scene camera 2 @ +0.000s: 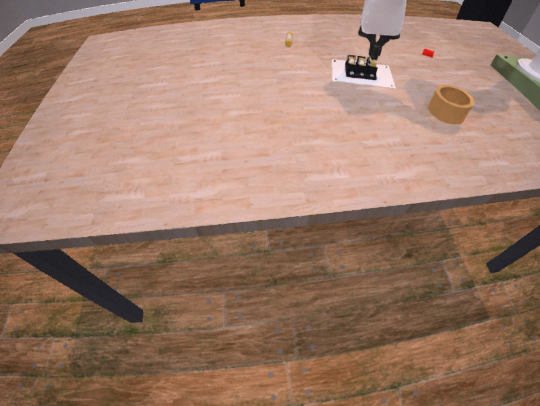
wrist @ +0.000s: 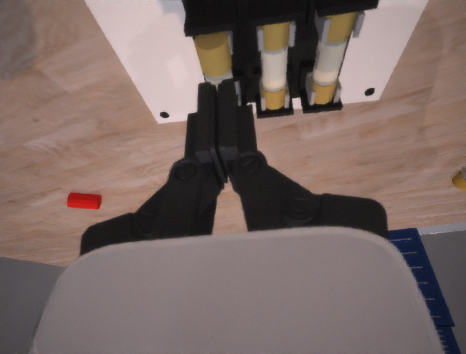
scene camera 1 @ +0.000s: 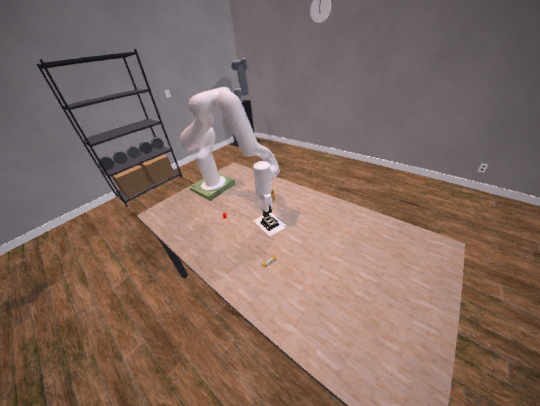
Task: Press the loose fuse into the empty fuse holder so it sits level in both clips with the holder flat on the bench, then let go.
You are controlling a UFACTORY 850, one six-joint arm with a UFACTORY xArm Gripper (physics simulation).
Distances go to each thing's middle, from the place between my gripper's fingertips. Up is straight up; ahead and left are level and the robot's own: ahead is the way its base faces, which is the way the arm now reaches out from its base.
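Labels:
Measured from the tan ring (scene camera 2: 449, 104), my gripper is 2 cm above it, 19 cm to the right of it and 14 cm past it, as I see it.

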